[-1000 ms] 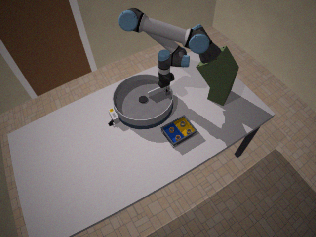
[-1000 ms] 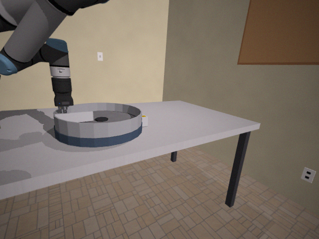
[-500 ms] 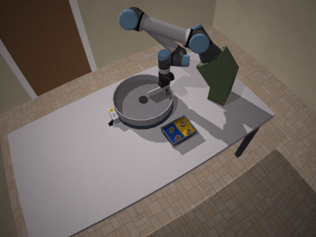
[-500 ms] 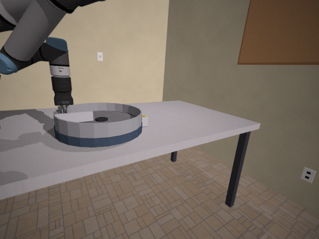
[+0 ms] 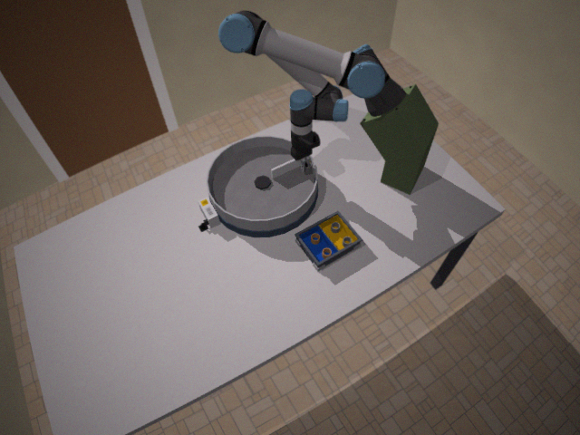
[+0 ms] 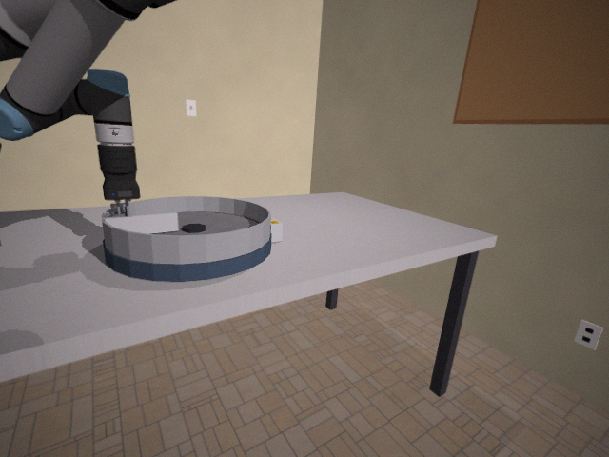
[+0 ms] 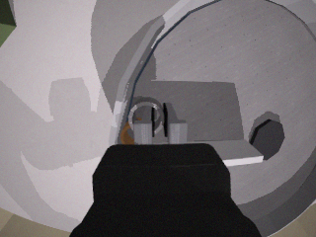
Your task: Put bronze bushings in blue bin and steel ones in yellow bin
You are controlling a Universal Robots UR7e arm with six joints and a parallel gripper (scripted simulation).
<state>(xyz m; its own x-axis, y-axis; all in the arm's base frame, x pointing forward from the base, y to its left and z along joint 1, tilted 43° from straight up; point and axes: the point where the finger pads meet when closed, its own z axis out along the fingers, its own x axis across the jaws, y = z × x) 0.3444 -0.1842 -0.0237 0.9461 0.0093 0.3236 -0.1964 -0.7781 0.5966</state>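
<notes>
The blue bin lies 14 cm ahead of my hand, 26 cm to the left of it and 7 cm below it. Round my hand: grey turntable 15 cm ahead, 8 cm to the right, 5 cm below.
</notes>
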